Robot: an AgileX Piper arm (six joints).
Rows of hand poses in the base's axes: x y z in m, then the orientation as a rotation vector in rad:
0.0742, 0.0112, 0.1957, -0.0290, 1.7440, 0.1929
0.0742, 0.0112, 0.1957, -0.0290, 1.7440, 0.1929
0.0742, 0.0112, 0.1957, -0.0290, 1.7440, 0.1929
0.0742, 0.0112, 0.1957, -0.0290, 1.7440, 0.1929
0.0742, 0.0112, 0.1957, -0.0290, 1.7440, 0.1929
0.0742, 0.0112, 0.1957, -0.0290, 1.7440, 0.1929
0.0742, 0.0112, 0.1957, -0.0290, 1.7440, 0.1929
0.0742, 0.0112, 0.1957, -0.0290, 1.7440, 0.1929
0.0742, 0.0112, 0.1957, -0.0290, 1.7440, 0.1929
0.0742, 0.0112, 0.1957, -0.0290, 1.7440, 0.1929
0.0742, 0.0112, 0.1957, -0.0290, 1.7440, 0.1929
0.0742, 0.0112, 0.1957, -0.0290, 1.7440, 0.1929
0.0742, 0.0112, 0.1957, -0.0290, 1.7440, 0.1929
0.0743, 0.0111, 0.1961, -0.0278, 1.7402, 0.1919
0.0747, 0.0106, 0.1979, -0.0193, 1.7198, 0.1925
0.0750, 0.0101, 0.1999, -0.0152, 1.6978, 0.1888
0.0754, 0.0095, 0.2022, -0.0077, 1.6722, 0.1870
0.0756, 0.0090, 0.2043, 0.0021, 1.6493, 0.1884
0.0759, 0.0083, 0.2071, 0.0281, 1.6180, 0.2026
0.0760, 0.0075, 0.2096, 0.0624, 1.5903, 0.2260
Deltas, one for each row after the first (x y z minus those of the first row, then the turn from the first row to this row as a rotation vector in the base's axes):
0.0000, 0.0000, 0.0000, 0.0000, 0.0000, 0.0000
0.0000, 0.0000, 0.0000, 0.0000, 0.0000, 0.0000
0.0000, 0.0000, 0.0000, 0.0000, 0.0000, 0.0000
0.0000, 0.0000, 0.0000, 0.0000, 0.0000, 0.0000
0.0000, 0.0000, 0.0000, 0.0000, 0.0000, 0.0000
0.0000, 0.0000, 0.0000, 0.0000, 0.0000, 0.0000
0.0000, 0.0000, 0.0000, 0.0000, 0.0000, 0.0000
0.0000, 0.0000, 0.0000, 0.0000, 0.0000, 0.0000
0.0000, 0.0000, 0.0000, 0.0000, 0.0000, 0.0000
0.0000, 0.0000, 0.0000, 0.0000, 0.0000, 0.0000
0.0000, 0.0000, 0.0000, 0.0000, 0.0000, 0.0000
0.0000, 0.0000, 0.0000, 0.0000, 0.0000, 0.0000
0.0001, -0.0001, 0.0004, 0.0003, -0.0038, -0.0015
0.0005, -0.0006, 0.0022, 0.0072, -0.0234, -0.0076
0.0008, -0.0011, 0.0042, 0.0088, -0.0452, -0.0133
0.0012, -0.0017, 0.0065, 0.0140, -0.0703, -0.0204
0.0014, -0.0022, 0.0086, 0.0224, -0.0922, -0.0271
0.0017, -0.0029, 0.0114, 0.0496, -0.1204, -0.0379
0.0018, -0.0037, 0.0139, 0.0878, -0.1434, -0.0489

